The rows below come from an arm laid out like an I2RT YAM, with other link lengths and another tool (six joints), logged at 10 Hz.
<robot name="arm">
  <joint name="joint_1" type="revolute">
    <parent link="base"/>
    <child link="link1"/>
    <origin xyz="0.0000 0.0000 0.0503"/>
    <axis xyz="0 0 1"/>
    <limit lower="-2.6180" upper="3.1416"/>
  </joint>
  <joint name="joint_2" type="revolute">
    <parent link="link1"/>
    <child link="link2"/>
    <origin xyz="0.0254 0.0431 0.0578"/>
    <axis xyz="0 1 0"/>
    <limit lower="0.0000" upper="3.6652"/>
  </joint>
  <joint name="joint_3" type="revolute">
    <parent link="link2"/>
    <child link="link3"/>
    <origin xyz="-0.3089 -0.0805 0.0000"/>
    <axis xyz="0 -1 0"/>
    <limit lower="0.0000" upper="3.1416"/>
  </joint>
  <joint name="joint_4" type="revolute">
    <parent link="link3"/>
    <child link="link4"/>
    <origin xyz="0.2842 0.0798 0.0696"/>
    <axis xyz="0 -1 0"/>
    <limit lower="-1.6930" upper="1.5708"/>
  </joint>
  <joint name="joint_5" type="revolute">
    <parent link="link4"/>
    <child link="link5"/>
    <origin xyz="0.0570 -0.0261 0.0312"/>
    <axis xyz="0 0 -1"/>
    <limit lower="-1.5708" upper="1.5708"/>
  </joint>
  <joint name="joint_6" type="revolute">
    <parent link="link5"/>
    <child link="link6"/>
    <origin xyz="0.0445 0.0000 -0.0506"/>
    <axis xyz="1 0 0"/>
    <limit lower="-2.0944" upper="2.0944"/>
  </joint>
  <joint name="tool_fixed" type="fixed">
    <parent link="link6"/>
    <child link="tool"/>
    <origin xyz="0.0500 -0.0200 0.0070" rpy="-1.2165 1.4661 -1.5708"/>
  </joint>
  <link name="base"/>
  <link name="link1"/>
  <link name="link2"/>
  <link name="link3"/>
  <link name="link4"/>
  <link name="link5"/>
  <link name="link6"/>
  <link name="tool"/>
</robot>
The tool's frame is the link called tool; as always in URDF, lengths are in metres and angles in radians.
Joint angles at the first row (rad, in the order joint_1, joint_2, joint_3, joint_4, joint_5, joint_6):
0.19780, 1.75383, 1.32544, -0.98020, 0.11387, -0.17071
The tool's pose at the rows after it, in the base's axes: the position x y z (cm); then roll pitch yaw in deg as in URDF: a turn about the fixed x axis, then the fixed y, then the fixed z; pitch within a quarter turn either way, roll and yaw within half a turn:
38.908 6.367 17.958 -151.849 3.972 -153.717
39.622 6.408 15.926 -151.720 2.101 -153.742
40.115 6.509 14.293 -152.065 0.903 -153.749
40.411 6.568 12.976 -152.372 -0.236 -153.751
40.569 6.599 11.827 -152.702 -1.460 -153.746
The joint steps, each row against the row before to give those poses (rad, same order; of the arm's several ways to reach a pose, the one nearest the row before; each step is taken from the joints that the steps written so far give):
-0.00266, 0.08088, -0.00002, 0.02138, 0.00038, 0.01070
-0.00002, 0.05567, 0.00000, 0.02478, 0.01068, -0.00040
0.00000, 0.04312, -0.00001, 0.02137, -0.00038, -0.00001
0.00001, 0.03434, 0.00003, 0.01373, 0.00000, 0.00001
-0.00001, 0.02976, 0.00001, 0.00762, -0.00001, -0.00001

